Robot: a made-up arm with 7 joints.
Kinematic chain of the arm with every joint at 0, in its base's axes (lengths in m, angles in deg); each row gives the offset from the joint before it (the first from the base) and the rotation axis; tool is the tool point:
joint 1: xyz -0.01 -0.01 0.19 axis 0 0.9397 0.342
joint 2: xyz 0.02 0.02 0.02 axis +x
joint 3: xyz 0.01 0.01 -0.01 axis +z
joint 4: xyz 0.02 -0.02 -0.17 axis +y
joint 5: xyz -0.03 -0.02 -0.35 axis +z
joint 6: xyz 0.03 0 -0.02 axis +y
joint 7: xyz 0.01 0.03 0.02 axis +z
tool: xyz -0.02 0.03 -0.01
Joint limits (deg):
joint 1: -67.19..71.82
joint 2: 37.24..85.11
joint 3: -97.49..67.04
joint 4: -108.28..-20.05
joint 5: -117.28..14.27
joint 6: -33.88..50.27
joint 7: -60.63..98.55
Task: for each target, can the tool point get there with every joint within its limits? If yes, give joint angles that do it. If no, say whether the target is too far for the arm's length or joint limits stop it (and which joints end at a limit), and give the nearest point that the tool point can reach.
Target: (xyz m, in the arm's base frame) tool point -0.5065 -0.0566 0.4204
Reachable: no: joint limits stop it (at a limit: joint 1, joint 3, joint 5, joint 7) | nearest point -0.4319 0.0198 0.2105 | short by 0.235 m
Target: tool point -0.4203 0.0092 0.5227
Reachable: no: joint limits stop it (at a limit: joint 1, joint 2, joint 3, joint 4, joint 6, joint 7) | nearest point -0.2478 0.0863 0.5197 | short by 0.189 m
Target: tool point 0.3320 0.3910 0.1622
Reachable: yes | joints -16.53 40.92 50.05 -52.06 -75.43 42.51 -5.94
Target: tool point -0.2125 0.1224 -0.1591
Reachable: yes | joints 37.14 72.52 -75.77 -78.85 -98.45 28.91 51.15
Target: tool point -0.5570 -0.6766 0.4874
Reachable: no: too far | nearest point -0.3174 -0.2858 0.1374 | short by 0.577 m
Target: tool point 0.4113 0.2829 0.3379
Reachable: yes | joints -43.26 74.17 -10.88 -52.61 -23.14 -12.40 21.22
